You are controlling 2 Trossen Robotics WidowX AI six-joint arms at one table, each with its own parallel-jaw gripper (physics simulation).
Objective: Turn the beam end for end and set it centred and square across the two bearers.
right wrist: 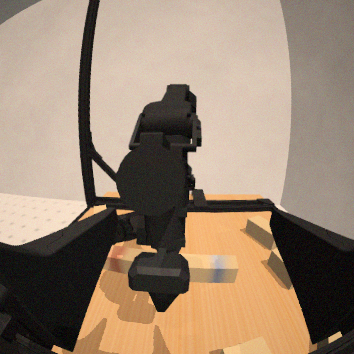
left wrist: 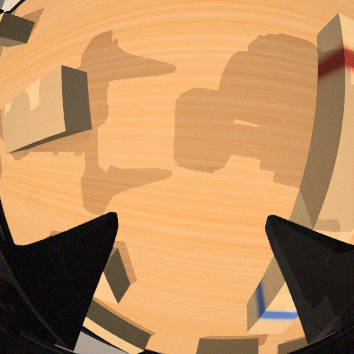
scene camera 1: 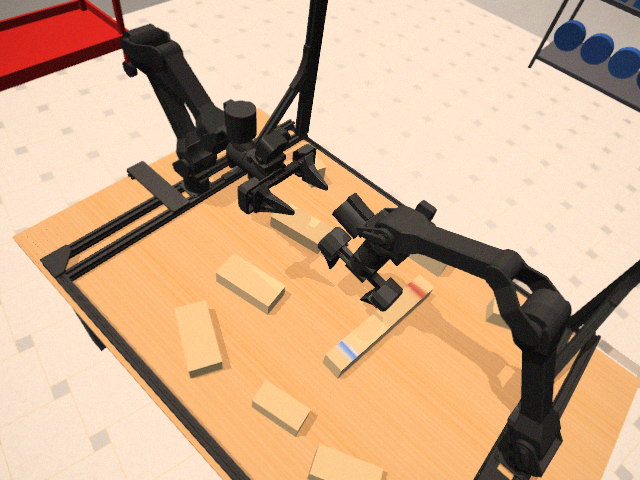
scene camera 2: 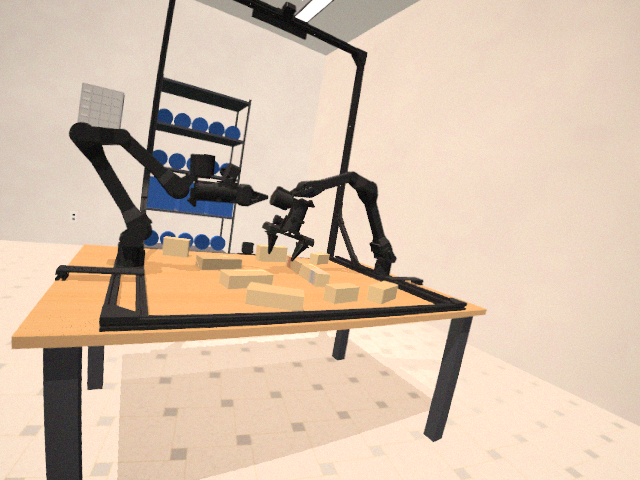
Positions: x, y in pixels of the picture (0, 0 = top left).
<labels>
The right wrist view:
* my left gripper: 162, 292
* my right gripper: 196, 217
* beam: 202, 267, on the table
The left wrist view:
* my left gripper: 194, 222
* beam: 316, 206
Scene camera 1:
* my left gripper: 346, 283
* my right gripper: 311, 200
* beam: 339, 359
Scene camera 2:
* my left gripper: 280, 257
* my right gripper: 262, 196
</labels>
